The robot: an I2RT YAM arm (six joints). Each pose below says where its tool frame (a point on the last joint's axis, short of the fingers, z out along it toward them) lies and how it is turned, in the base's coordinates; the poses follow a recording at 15 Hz.
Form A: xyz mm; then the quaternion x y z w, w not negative.
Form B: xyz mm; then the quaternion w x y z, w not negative. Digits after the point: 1 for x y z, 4 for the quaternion.
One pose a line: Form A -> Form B
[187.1, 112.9, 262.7, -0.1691, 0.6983, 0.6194, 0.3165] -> [187.1, 112.9, 262.7, 0.3165, -0.1691, 0.6983, 0.6194]
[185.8, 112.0, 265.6, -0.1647, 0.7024, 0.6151, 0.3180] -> [185.8, 112.0, 265.6, 0.3180, -0.1647, 0.7024, 0.6151]
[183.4, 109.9, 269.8, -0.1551, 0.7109, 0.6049, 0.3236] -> [183.4, 109.9, 269.8, 0.3236, -0.1551, 0.7109, 0.6049]
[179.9, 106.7, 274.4, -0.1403, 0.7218, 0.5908, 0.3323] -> [179.9, 106.7, 274.4, 0.3323, -0.1403, 0.7218, 0.5908]
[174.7, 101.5, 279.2, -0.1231, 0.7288, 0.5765, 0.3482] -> [174.7, 101.5, 279.2, 0.3482, -0.1231, 0.7288, 0.5765]
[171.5, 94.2, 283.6, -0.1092, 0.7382, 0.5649, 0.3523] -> [171.5, 94.2, 283.6, 0.3523, -0.1092, 0.7382, 0.5649]
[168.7, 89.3, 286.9, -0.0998, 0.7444, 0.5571, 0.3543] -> [168.7, 89.3, 286.9, 0.3543, -0.0998, 0.7444, 0.5571]
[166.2, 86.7, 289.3, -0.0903, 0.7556, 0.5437, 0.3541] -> [166.2, 86.7, 289.3, 0.3541, -0.0903, 0.7556, 0.5437]
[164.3, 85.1, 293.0, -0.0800, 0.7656, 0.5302, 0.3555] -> [164.3, 85.1, 293.0, 0.3555, -0.0800, 0.7656, 0.5302]
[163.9, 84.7, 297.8, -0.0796, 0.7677, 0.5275, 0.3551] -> [163.9, 84.7, 297.8, 0.3551, -0.0796, 0.7677, 0.5275]
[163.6, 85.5, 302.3, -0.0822, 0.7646, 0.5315, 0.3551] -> [163.6, 85.5, 302.3, 0.3551, -0.0822, 0.7646, 0.5315]
